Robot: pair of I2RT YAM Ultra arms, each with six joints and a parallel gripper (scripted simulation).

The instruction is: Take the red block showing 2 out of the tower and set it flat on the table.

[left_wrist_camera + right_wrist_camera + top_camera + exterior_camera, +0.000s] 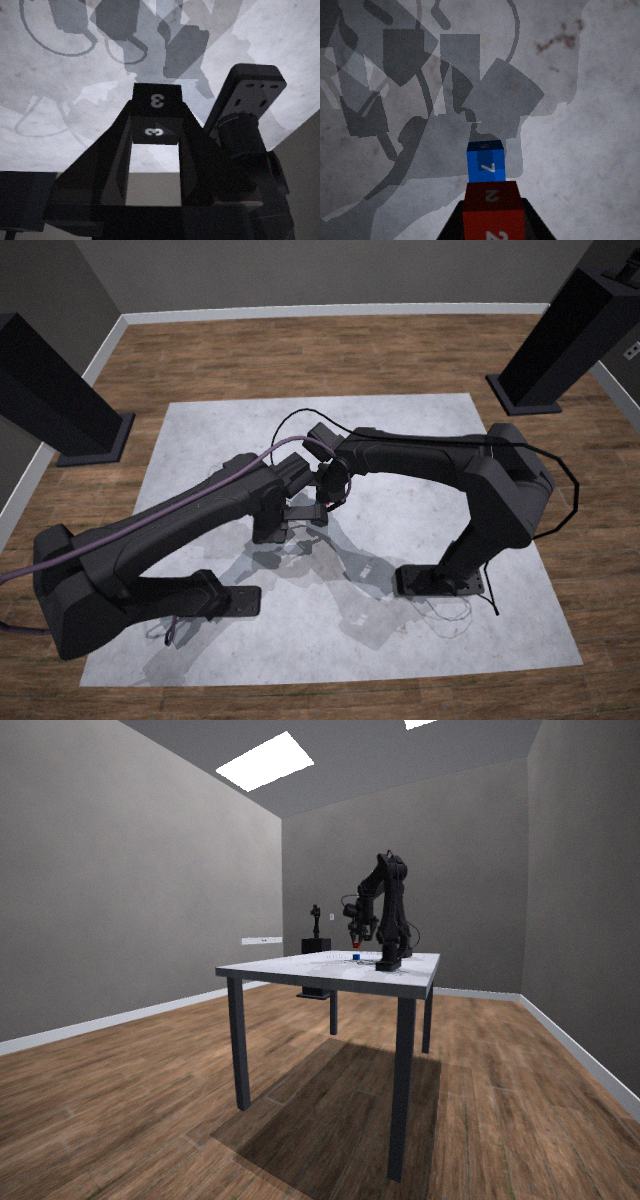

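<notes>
My right gripper is now 70 mm above the blue block showing 7. Round my right hand: black block showing 3: 100 mm behind, 120 mm to the left, 40 mm above; red block showing 2: 10 mm to the right, 10 mm below.
Right now the black block showing 3 is right at my left hand. Round my left hand: red block showing 2: 130 mm to the right, 100 mm ahead, 50 mm below; blue block showing 7: 120 mm to the right, 110 mm below, 100 mm ahead.
</notes>
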